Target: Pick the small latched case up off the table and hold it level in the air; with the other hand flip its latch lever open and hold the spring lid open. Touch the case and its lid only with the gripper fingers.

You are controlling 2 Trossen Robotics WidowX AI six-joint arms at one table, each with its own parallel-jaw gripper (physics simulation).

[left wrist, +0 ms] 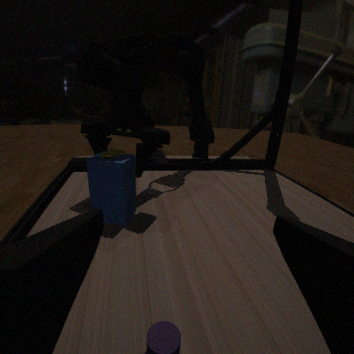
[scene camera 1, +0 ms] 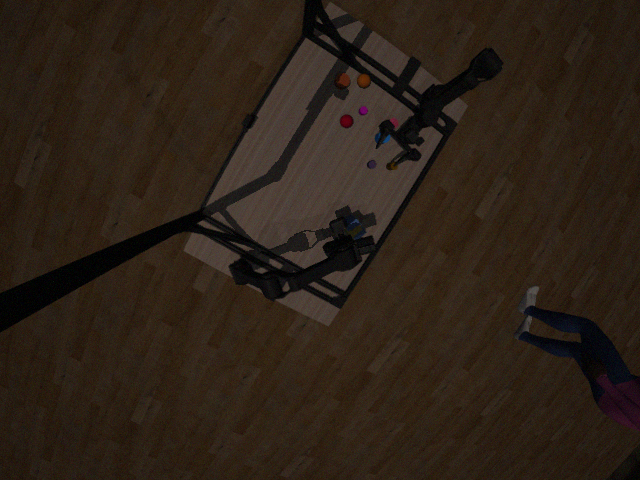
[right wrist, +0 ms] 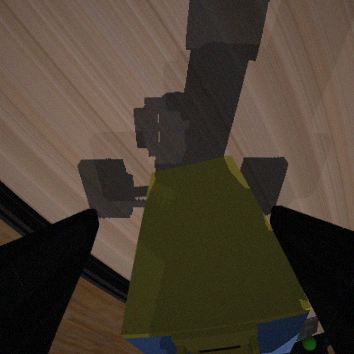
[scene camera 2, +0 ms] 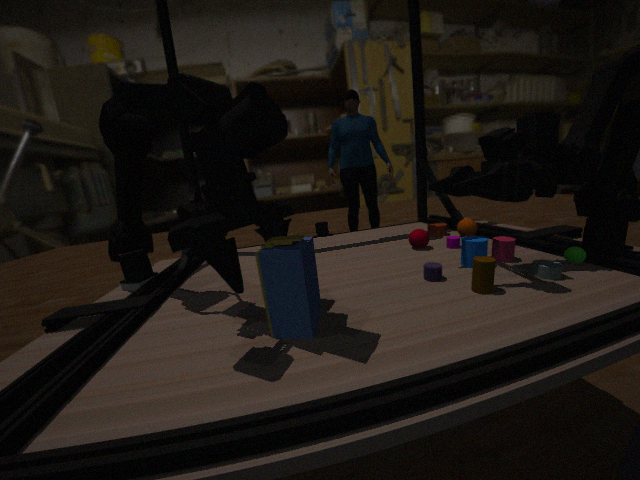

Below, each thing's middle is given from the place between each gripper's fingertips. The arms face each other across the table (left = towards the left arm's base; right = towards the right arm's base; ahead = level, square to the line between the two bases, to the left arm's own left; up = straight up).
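The brown cylinder [scene camera 2: 483, 271] is 14 cm below my left hand, 7 cm ahead of it and 4 cm to the left of it. Counting from that same left hand, I find the blue case [scene camera 2: 287, 269] 25 cm to the right of it, 15 cm ahead of it and 10 cm below it.
For my right hand, the blue case is 1 cm below it and 4 cm to the left of it. The brown cylinder, also counted from my right hand, is 34 cm to the left of it, and it is 8 cm behind and 5 cm below that hand.
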